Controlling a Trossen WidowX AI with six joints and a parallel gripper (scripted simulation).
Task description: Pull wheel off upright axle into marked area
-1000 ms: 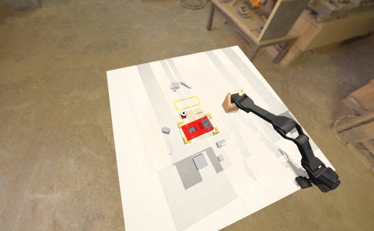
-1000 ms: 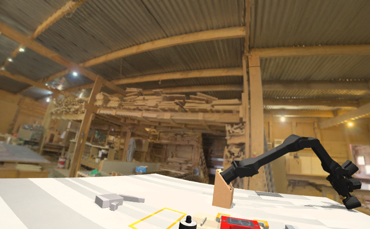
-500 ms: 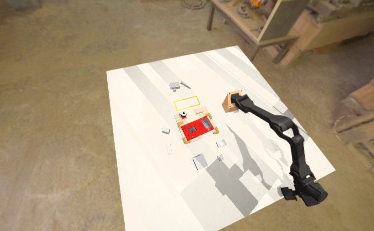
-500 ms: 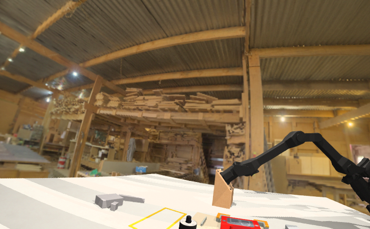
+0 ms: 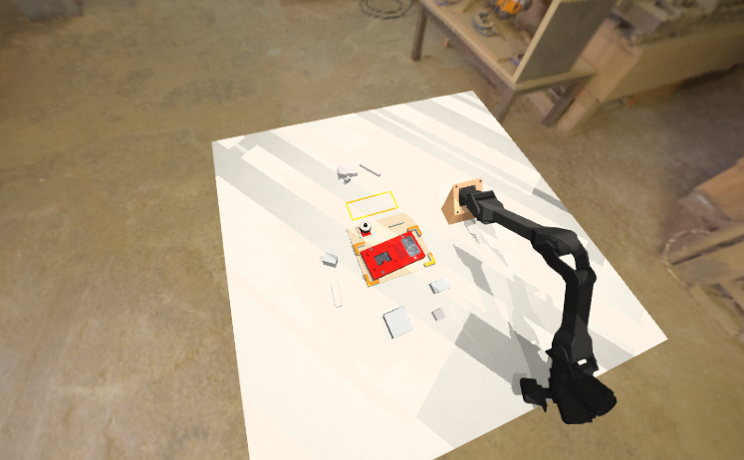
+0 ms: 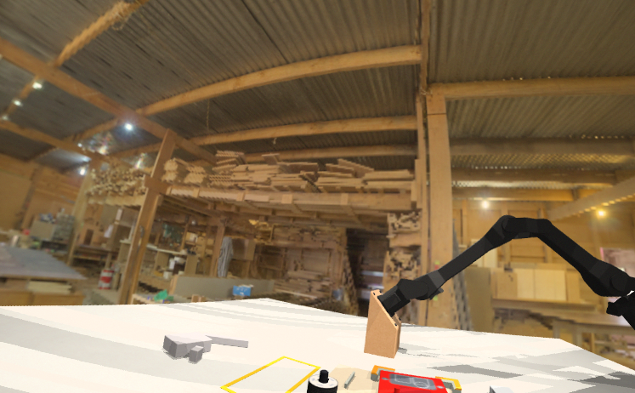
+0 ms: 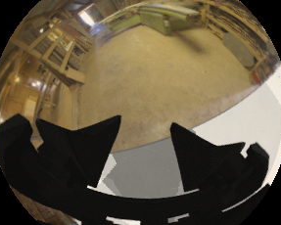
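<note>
Right now the black wheel is 69 cm to the right of my gripper tip, 35 cm ahead of it and 2 cm above it. The rest, counted from my gripper tip: thin grey bar (51 cm ahead, 50 cm to the right, 1 cm below); grey block (61 cm to the right, 50 cm ahead).
</note>
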